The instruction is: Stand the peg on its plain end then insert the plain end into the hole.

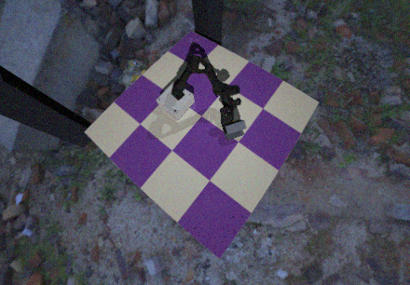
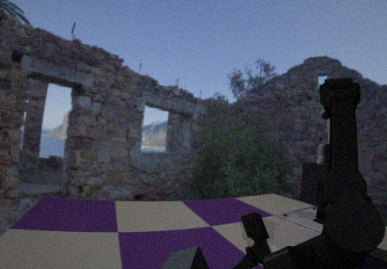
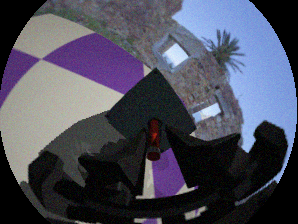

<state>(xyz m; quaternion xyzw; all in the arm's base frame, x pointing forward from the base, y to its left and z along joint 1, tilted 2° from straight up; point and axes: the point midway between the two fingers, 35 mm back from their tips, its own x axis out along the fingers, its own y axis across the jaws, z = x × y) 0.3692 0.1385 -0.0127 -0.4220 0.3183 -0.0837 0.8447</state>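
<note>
The red peg lies 20 mm behind my gripper tip and 10 mm to the left of it. Also, from my gripper tip: sloped grey panel (30 mm ahead, 20 mm to the right, 20 mm below).
</note>
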